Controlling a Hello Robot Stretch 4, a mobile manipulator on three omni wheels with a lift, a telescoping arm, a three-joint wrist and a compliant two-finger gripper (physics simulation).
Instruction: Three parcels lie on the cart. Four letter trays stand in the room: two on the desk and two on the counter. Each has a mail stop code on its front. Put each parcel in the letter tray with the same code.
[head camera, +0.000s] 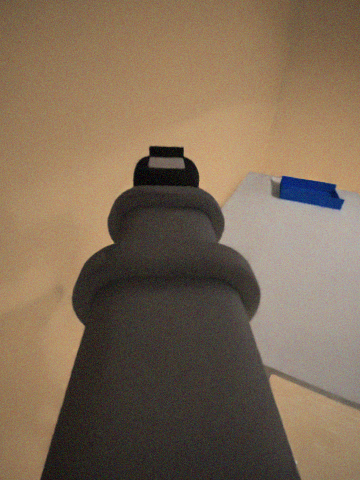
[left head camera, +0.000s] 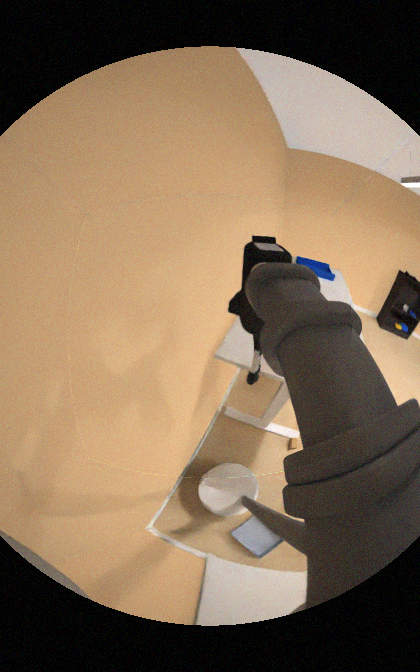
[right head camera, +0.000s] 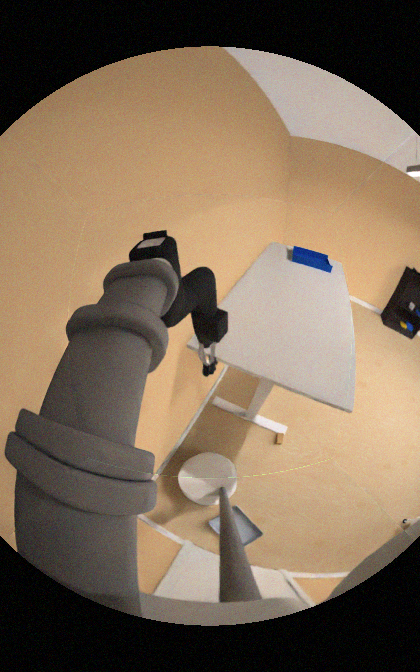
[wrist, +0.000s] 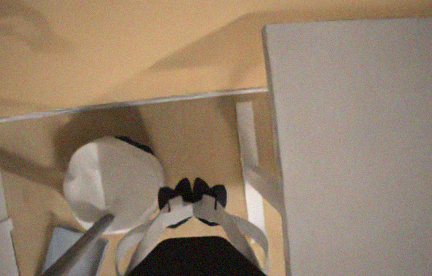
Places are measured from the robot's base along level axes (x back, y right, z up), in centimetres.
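Pixels of known places: gripper, fingertip midpoint: (wrist: 192, 193); robot's base, origin of the base link: (wrist: 121, 179).
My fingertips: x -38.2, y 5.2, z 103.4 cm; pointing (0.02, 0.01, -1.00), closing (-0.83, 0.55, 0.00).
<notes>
For each thing: its top centre in the pictures, then the offset to it from my fingertips. Level surfaces: height alone.
- white desk, its level: dz -11.2 cm
- blue letter tray, middle of its top: (head camera: 310, 186) dx -109.6, dy +86.5, dz -4.7 cm
- shallow grey-blue tray, middle of its top: (wrist: 70, 269) dx +83.5, dy +15.3, dz -99.7 cm
My gripper (left head camera: 253, 376) (right head camera: 209, 369) (wrist: 192, 193) hangs just off the near left end of the white desk (head camera: 300, 280) (right head camera: 295, 315) (wrist: 360, 150), its fingertips together with nothing between them. A blue letter tray (head camera: 309, 194) (left head camera: 314, 268) (right head camera: 311, 258) stands at the desk's far end; its code is not readable. A shallow grey-blue tray (left head camera: 254, 538) (right head camera: 247, 531) (wrist: 62, 242) lies on the floor by the round white object, partly behind a grey post; no code shows on it. The cart, the counter and identifiable parcels do not show.
A round white object (left head camera: 225, 490) (right head camera: 206, 477) (wrist: 127, 175) stands on the floor near the wall. A grey post (right head camera: 235, 560) (wrist: 80, 246) rises in front. A small tan block (left head camera: 293, 443) (right head camera: 279, 438) lies at the desk's foot. A dark shelf unit (right head camera: 394, 299) stands beyond the desk.
</notes>
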